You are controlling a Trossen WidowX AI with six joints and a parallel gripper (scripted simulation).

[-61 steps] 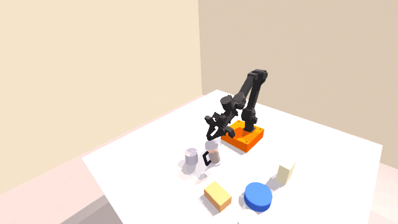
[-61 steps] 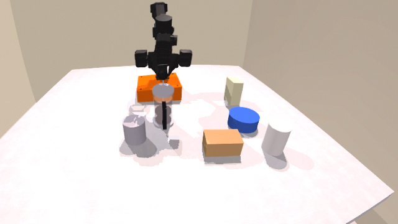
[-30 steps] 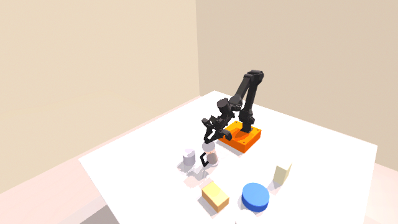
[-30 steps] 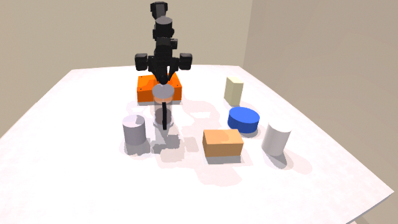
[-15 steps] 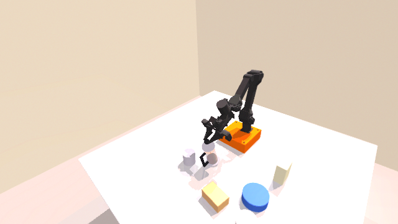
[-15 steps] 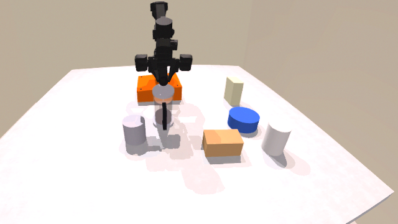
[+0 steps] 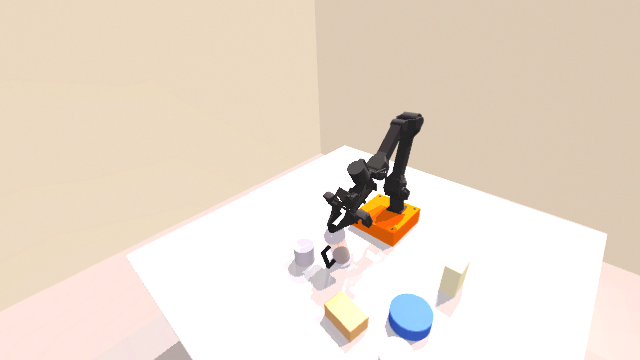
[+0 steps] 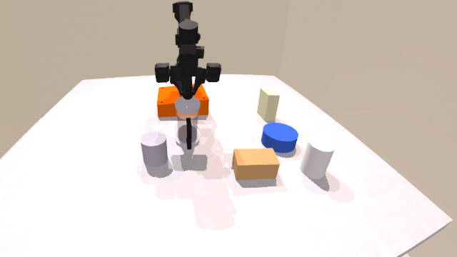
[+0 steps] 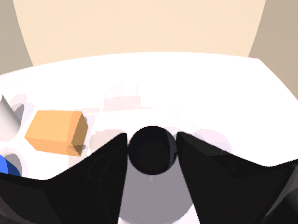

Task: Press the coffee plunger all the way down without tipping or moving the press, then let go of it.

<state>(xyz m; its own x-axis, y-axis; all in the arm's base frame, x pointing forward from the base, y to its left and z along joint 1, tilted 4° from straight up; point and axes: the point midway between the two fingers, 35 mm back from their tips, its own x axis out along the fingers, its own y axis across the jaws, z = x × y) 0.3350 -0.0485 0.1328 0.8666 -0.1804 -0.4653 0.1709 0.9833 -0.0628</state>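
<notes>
Now: the coffee press 1 cm behind my gripper tip and 9 cm below it. Round my gripper tip: white cylinder 19 cm ahead, 33 cm to the left, 13 cm below; blue disc 3 cm ahead, 30 cm to the left, 15 cm below; cream block 16 cm behind, 36 cm to the left, 12 cm below.
</notes>
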